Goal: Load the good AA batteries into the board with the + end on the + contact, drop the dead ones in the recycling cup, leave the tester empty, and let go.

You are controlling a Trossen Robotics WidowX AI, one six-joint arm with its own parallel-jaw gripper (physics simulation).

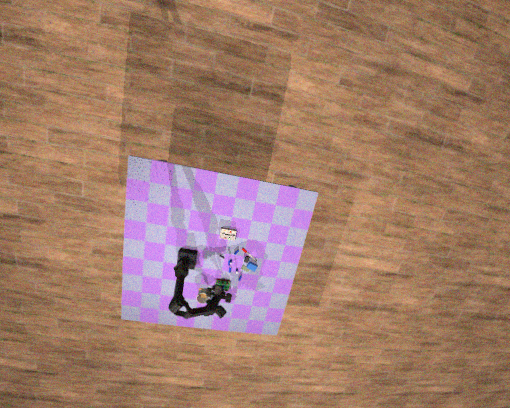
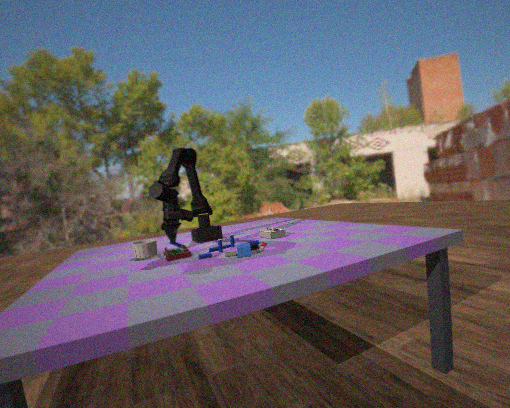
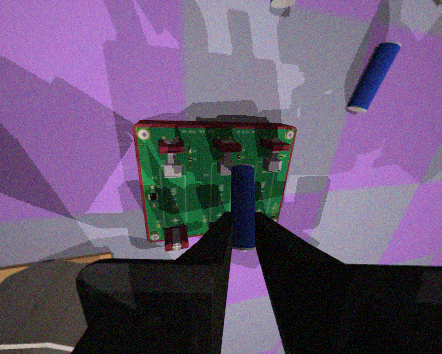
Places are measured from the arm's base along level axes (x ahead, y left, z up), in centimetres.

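Where they show: gripper, fingertip midpoint: (image 1: 222,289) (image 2: 173,243) (image 3: 242,218); arm's base at its link origin: (image 1: 184,260) (image 2: 205,227).
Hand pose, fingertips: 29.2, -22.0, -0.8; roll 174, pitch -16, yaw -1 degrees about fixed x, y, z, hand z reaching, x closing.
Note:
Each offset is from my fingertips to the centre of the thing, as dx, dy, dz. "spot": to the spot under its first point. Level surfaces: height alone.
The green board with a red edge @(-0.5, +0.8, -3.3) (image 1: 224,283) (image 2: 178,255) (image 3: 197,175) lies flat and has three bays with red and metal contacts. My gripper (image 1: 219,289) (image 2: 173,243) (image 3: 242,218) is shut on a blue battery @(+0.0, +0.7, -0.1) (image 3: 243,200) and holds it over the board, between the middle and right bays. Whether it touches the board is unclear, and its polarity is not legible. The left bay is bare. The round pale cup @(-14.1, -9.0, -3.6) (image 1: 203,295) (image 2: 144,249) stands beside the board. Another blue battery @(+12.6, +8.0, -4.4) (image 2: 205,256) (image 3: 375,77) lies on the table. A cream box @(-0.7, +43.7, -3.0) (image 1: 228,233) (image 2: 272,233) may be the tester.
Other blue batteries stand and lie past the board, including an upright one @(+3.7, +22.3, -2.6) (image 2: 232,241). A blue block @(+20.1, +19.3, -3.6) (image 1: 252,266) (image 2: 243,250) stands near them, with a small red-tipped object @(spot: +12.8, +31.3, -4.7) (image 1: 244,250) beyond. The arm's base (image 1: 188,257) (image 2: 206,233) is on the checkered table @(dz -5.1) (image 1: 140,225).

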